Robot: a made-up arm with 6 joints. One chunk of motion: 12 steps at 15 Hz.
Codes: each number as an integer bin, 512 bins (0 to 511) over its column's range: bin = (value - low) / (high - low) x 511, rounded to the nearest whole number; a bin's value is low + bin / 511 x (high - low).
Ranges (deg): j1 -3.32..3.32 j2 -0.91..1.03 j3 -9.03..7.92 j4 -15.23..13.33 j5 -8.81..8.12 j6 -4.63..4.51
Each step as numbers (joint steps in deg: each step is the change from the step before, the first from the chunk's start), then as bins.
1 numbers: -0.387 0.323 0.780 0.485 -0.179 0.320
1 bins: 226 325 296 281 261 277
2 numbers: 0.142 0.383 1.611 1.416 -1.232 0.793
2 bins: 266 341 321 298 229 303
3 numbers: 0.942 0.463 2.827 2.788 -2.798 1.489
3 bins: 328 362 357 322 181 342
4 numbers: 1.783 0.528 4.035 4.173 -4.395 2.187
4 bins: 393 379 394 347 133 381
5 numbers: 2.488 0.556 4.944 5.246 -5.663 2.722
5 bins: 447 386 421 366 95 411
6 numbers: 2.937 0.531 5.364 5.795 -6.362 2.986
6 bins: 482 380 434 376 74 426
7 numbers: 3.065 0.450 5.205 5.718 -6.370 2.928
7 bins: 491 358 429 375 74 423
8 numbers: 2.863 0.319 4.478 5.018 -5.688 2.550
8 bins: 476 324 407 362 94 401
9 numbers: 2.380 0.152 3.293 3.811 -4.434 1.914
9 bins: 439 280 372 341 132 366
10 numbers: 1.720 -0.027 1.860 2.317 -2.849 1.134
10 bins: 388 233 328 314 180 322
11 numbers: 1.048 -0.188 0.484 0.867 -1.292 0.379
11 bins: 336 190 287 288 227 280
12 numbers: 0.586 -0.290 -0.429 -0.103 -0.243 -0.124
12 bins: 301 163 259 271 259 252
